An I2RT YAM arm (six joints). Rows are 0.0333 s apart.
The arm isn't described. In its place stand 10 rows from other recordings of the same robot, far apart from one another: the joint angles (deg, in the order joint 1, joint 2, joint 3, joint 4, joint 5, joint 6), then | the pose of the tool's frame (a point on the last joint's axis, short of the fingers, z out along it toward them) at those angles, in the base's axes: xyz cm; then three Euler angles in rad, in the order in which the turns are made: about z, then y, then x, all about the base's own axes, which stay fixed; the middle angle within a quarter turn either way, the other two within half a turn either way.
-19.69 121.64 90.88 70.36 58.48 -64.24 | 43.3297, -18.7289, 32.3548, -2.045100, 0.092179, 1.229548
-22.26 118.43 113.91 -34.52 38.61 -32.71 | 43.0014, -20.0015, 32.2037, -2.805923, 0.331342, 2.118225
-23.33 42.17 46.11 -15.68 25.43 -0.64 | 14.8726, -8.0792, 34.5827, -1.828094, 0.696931, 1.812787
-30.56 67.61 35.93 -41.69 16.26 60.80 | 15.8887, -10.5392, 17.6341, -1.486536, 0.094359, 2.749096
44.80 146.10 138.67 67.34 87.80 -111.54 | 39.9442, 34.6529, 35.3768, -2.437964, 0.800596, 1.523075
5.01 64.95 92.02 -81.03 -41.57 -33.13 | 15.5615, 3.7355, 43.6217, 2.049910, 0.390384, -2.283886
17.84 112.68 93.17 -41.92 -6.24 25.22 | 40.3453, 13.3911, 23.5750, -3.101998, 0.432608, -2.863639
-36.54 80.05 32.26 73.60 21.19 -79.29 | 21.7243, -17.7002, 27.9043, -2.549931, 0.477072, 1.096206
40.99 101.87 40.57 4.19 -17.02 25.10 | 22.2069, 20.6779, 9.5046, 2.712386, 0.201302, -2.531308
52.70 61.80 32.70 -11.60 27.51 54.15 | 14.5513, 16.3878, 21.0595, -3.091926, 0.886566, -2.726366
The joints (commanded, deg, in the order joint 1, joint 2, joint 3, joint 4, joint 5, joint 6), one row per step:
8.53 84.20 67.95 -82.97 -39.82 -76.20
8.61 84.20 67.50 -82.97 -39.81 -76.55
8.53 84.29 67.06 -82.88 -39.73 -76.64
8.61 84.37 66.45 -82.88 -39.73 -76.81
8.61 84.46 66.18 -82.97 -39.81 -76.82
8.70 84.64 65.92 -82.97 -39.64 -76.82
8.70 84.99 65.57 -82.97 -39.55 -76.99
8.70 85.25 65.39 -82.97 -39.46 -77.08
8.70 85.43 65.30 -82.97 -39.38 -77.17
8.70 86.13 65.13 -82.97 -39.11 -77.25
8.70 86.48 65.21 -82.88 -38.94 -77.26
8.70 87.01 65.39 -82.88 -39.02 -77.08
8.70 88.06 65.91 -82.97 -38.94 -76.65
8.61 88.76 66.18 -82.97 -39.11 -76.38
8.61 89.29 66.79 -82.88 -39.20 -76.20
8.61 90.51 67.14 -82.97 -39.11 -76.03
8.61 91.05 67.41 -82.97 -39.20 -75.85
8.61 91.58 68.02 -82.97 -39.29 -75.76
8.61 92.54 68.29 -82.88 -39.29 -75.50
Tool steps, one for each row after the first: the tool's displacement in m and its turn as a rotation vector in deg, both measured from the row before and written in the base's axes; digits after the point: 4 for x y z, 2 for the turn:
-0.0009 0.0002 -0.0019 0.00 0.23 0.35
-0.0004 -0.0004 -0.0022 -0.12 0.37 0.00
-0.0011 0.0002 -0.0028 -0.06 0.58 0.21
-0.0005 0.0000 -0.0014 0.01 0.45 -0.01
-0.0002 0.0002 -0.0018 -0.23 0.41 0.12
0.0001 0.0000 -0.0027 -0.15 0.58 0.15
0.0002 0.0000 -0.0017 -0.13 0.37 0.09
0.0002 0.0000 -0.0010 -0.09 0.20 0.09
0.0012 0.0001 -0.0033 -0.37 0.77 0.12
0.0011 0.0001 -0.0011 -0.19 0.15 0.05
0.0016 0.0003 -0.0012 -0.03 0.46 -0.16
0.0034 0.0005 -0.0019 -0.30 0.86 -0.30
0.0023 0.0001 -0.0015 0.02 0.61 -0.34
0.0028 0.0005 0.0003 0.06 -0.05 -0.16
0.0033 0.0005 -0.0033 -0.28 1.04 -0.10
0.0018 0.0003 -0.0010 -0.01 0.39 -0.16
0.0026 0.0004 0.0003 0.07 -0.01 -0.09
0.0028 0.0004 -0.0028 -0.17 0.75 -0.19

